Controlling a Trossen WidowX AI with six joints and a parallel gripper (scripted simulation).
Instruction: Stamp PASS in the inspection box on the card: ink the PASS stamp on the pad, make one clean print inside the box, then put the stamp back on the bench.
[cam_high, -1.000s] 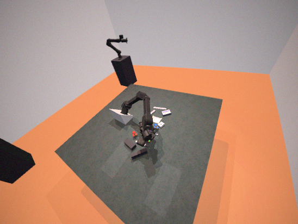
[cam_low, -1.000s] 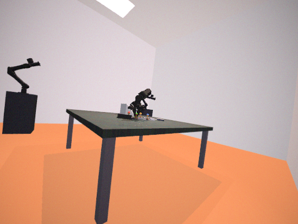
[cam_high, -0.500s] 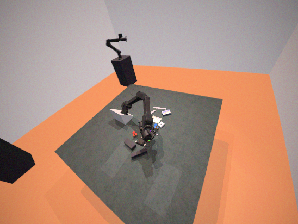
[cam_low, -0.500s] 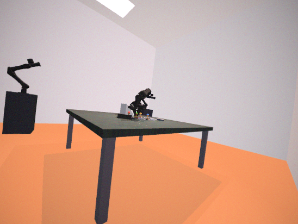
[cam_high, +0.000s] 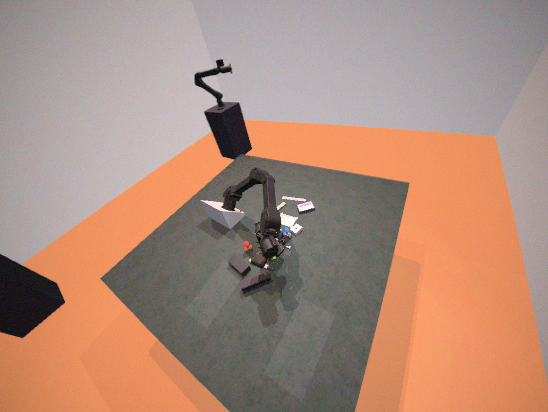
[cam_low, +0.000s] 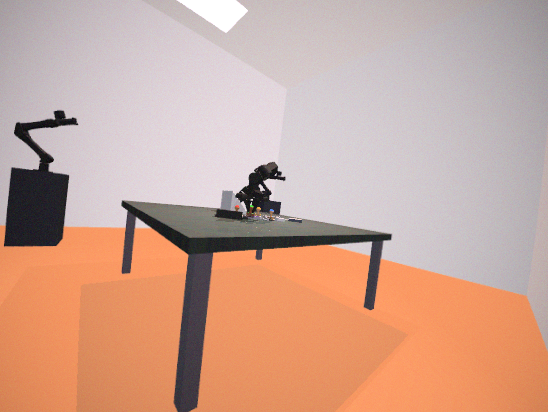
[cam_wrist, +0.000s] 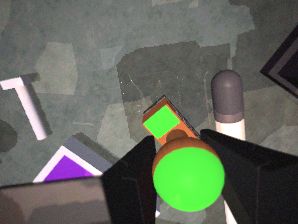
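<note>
Right now the white marker is 4 cm to the right of my gripper tip, 3 cm below it and 2 cm behind it. Also, from my gripper tip: green-knobbed stamp right at my gripper tip; red-knobbed stamp 15 cm behind, 2 cm below, 1 cm to the right; purple ink pad 7 cm to the left, 6 cm behind, 3 cm below.
</note>
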